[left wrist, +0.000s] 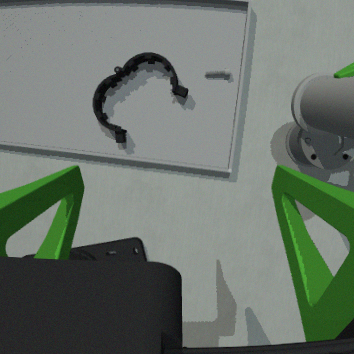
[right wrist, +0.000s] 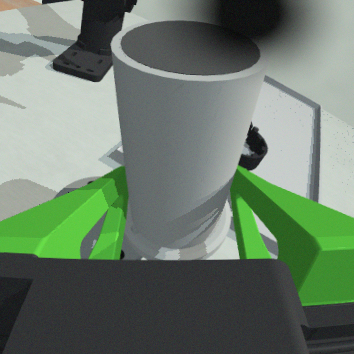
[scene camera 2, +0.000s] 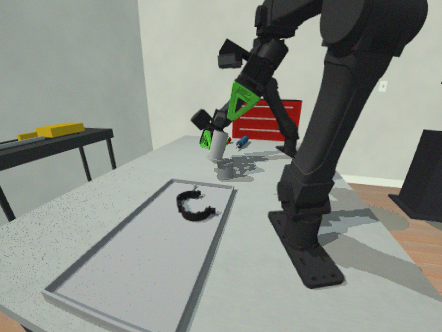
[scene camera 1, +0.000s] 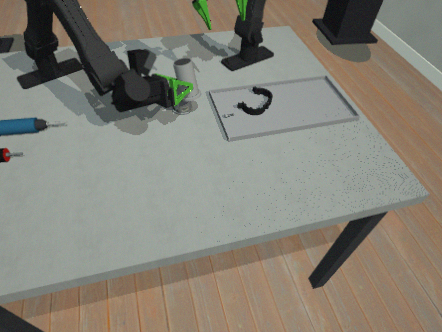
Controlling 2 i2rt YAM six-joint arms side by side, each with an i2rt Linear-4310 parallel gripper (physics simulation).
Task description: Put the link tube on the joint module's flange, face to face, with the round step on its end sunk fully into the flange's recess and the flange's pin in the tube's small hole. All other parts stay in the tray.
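Places are measured from the left arm's base along level axes (x ahead, y left, z up), in metres.
Where they show: left gripper, between the fingertips: [left wrist: 177, 175] [scene camera 2: 230, 119] [scene camera 1: 227, 25]; right gripper, between the fingertips: [left wrist: 339, 105] [right wrist: 178, 176] [scene camera 2: 216, 149] [scene camera 1: 187, 84]; left arm's base, origin of its link: [right wrist: 97, 51] [scene camera 2: 298, 242] [scene camera 1: 247, 59]; right arm's base, origin of its link: [scene camera 2: 289, 152] [scene camera 1: 51, 74].
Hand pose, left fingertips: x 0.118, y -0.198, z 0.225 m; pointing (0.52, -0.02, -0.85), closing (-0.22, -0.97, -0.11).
Each offset is from my left fingertips to the top centre of the thing. "*": to the spot under its first point.
The grey link tube @(dx +0.022, dy -0.143, dz -0.052 m) [scene camera 1: 186, 72] [scene camera 2: 217, 144] [left wrist: 327, 106] [right wrist: 182, 125] is tilted between the fingers of my right gripper [scene camera 1: 177, 97] [right wrist: 178, 176], its stepped end down. The joint module @(dx -0.006, dy -0.147, dz -0.161 m) [scene camera 1: 183, 108] [scene camera 2: 225, 171] [left wrist: 322, 156] stands on the table below; part of its flange face with dark holes shows in the left wrist view. The tube's lower end is off to one side above it, not face to face. The flange's pin and the tube's small hole cannot be made out. My left gripper [scene camera 1: 226, 24] [left wrist: 177, 175] is open and empty, high above the table.
The tray @(dx +0.152, dy +0.122, dz -0.209 m) [scene camera 1: 292, 129] [scene camera 2: 211, 250] [left wrist: 241, 75] [right wrist: 316, 150] holds an open black clamp @(dx +0.097, dy +0.052, dz -0.199 m) [scene camera 1: 270, 102] [scene camera 2: 181, 206] [left wrist: 99, 100] and a small screw-like part @(dx +0.105, dy -0.050, dz -0.210 m) [scene camera 1: 228, 115] [left wrist: 218, 75]. Blue @(* dx -0.136, dy -0.568, dz -0.192 m) [scene camera 1: 20, 126] and red-black @(* dx -0.062, dy -0.626, dz -0.203 m) [scene camera 1: 5, 155] screwdrivers lie at the left in scene camera 1.
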